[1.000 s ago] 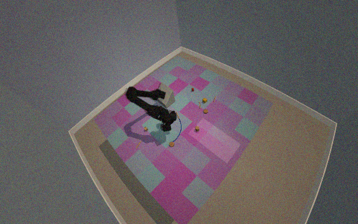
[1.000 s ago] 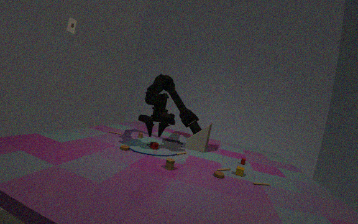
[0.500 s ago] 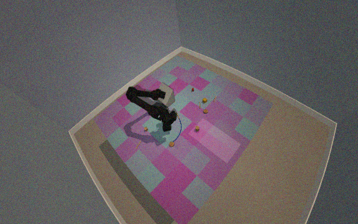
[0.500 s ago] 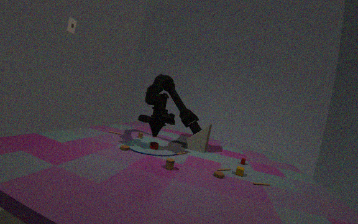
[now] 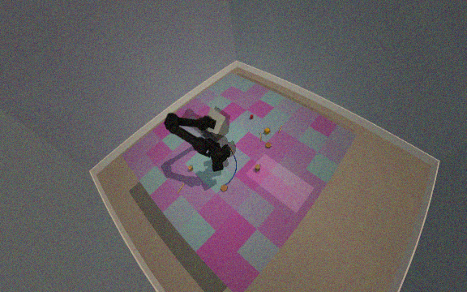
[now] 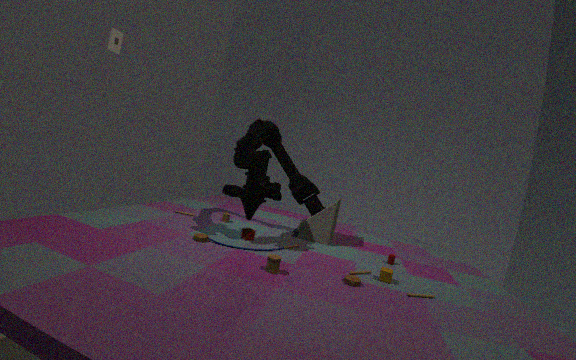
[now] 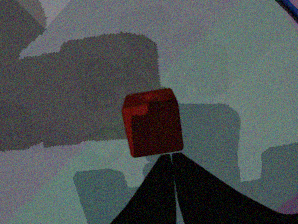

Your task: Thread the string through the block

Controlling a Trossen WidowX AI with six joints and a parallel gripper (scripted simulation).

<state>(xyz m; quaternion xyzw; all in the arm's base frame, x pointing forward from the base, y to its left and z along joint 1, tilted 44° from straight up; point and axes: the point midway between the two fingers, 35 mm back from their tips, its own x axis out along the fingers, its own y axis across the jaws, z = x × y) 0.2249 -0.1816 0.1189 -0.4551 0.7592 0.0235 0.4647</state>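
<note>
Now: gripper tip 50 mm above the red block and 10 mm to the right of it. Round my gripper tip: yellow cube (410 mm to the left, 110 mm ahead, 50 mm below).
</note>
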